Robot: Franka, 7 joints.
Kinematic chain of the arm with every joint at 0, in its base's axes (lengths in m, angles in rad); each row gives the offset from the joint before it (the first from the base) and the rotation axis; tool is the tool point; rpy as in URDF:
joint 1: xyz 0 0 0.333 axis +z
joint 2: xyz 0 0 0 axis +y
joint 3: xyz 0 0 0.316 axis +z
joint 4: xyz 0.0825 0 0 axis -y
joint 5: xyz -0.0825 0 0.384 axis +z
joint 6: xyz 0 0 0 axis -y
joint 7: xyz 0.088 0 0 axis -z
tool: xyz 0 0 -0.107 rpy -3.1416 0 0
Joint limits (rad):
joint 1: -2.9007..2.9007
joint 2: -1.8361..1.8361
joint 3: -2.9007..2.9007
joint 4: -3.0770..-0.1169
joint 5: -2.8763..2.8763
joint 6: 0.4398..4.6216
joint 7: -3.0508..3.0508
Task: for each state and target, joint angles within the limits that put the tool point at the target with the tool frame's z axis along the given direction. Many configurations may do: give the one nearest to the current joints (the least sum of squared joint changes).
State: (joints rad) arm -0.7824 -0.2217 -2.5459 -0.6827 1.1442 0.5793 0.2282
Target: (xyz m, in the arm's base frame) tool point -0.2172 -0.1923 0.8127 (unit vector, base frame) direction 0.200 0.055 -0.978
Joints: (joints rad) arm -0.7165 0.6693 -2.5492 -1.3534 0.4312 0.6284 0.2282
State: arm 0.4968 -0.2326 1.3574 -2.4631 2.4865 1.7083 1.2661
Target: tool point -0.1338 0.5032 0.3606 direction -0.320 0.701 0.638
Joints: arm 0.5454 0.2693 1.2360 -2.4836 2.8045 1.4905 1.2661
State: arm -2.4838 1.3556 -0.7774 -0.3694 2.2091 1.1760 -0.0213
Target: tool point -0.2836 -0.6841 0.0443 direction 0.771 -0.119 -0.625
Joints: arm -2.0141 1.8106 -1.0624 -0.1200 1.8998 1.4630 -0.0213
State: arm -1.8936 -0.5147 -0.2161 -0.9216 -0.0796 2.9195 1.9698
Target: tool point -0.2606 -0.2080 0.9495 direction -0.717 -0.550 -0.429
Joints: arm -2.1124 -0.5420 -0.1750 -1.5508 -0.2861 2.1327 1.9698
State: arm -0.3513 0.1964 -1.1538 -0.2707 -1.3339 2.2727 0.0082
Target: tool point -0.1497 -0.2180 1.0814 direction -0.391 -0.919 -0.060
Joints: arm -0.5573 -0.5989 -0.4433 -1.0255 -1.1508 1.9424 0.0082
